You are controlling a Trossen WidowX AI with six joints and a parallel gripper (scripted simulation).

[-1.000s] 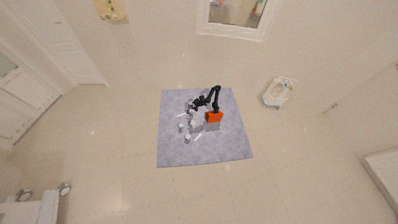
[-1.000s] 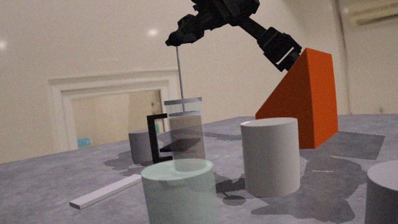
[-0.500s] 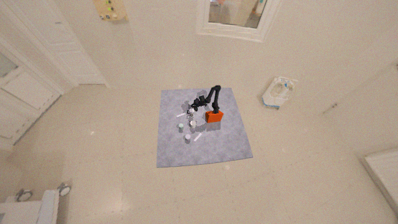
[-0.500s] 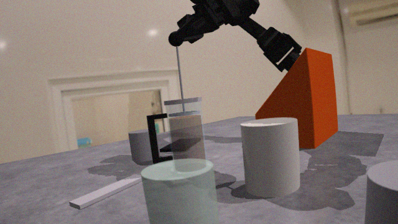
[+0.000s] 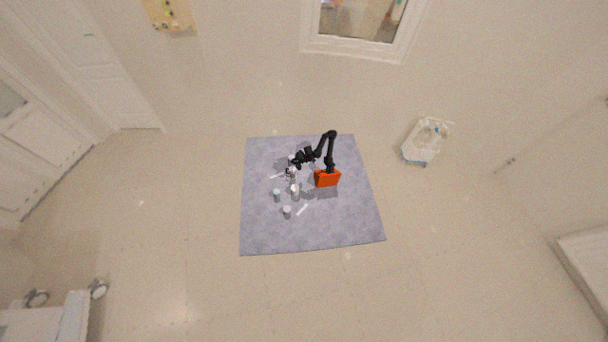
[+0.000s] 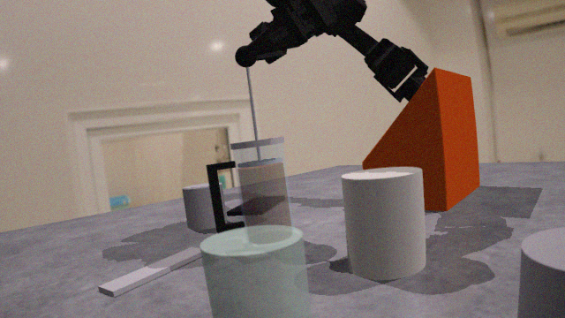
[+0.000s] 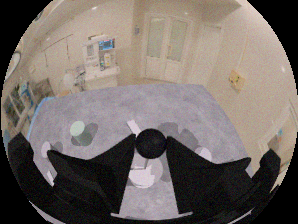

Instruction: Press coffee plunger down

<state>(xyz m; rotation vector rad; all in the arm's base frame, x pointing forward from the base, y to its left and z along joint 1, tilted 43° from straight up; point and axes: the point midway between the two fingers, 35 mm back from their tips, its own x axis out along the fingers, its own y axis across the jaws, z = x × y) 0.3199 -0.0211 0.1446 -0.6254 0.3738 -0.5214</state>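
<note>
The coffee press is 10 mm ahead of my gripper tip and 130 mm below it. Also, from my gripper tip: dark flat plate: 170 mm behind, 200 mm to the right, 250 mm below.
</note>
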